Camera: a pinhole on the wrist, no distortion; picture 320 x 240 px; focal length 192.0 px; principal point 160.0 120.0 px. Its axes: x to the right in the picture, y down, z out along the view. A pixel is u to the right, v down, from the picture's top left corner.
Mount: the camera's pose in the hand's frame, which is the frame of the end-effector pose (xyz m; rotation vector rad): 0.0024 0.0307 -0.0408 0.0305 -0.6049 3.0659
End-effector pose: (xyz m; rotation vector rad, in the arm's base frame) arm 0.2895 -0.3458 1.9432 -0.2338 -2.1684 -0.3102
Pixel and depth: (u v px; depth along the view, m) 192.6 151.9 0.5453
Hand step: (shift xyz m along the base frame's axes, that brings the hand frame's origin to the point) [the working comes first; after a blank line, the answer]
In the camera's frame: 0.0926 0.0906 0.5453

-0.3570 -0.1187 -0.3442
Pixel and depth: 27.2 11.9 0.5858
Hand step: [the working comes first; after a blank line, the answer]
In the camera's frame: -0.4052 -0.3298 0.5858

-0.6877 0.3140 0.0157
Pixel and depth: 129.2 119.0 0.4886
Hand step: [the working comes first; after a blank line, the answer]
In the camera's frame: -0.0784 -0.0025 0.4886

-0.4098 -0.0157 -0.1777
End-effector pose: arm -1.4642 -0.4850 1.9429 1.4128 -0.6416 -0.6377
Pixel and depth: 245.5 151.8 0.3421
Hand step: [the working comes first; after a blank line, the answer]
In the camera's frame: 0.1523 0.0567 0.3421

-0.2911 -0.0756 -0.1396
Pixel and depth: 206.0 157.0 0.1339
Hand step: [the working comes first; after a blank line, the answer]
In the camera's frame: 0.0321 0.0258 0.1339

-0.0743 -0.0319 -0.0404
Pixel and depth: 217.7 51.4 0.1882
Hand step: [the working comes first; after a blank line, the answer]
In the camera's frame: 0.0566 -0.0672 0.1882

-0.1509 -0.0705 0.0293
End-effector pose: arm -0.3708 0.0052 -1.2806 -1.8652 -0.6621 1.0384
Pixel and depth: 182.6 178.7 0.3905
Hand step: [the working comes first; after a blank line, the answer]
In the camera's frame: 0.0460 0.1194 0.3905

-0.2653 0.1976 0.1418
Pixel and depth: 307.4 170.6 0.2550
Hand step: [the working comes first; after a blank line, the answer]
In the camera's frame: 0.1958 0.0672 0.2550

-0.2509 -0.0105 0.1392
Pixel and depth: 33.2 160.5 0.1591
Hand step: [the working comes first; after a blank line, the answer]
In the camera's frame: -0.1051 0.0336 0.1591

-0.0249 0.1528 -0.0128
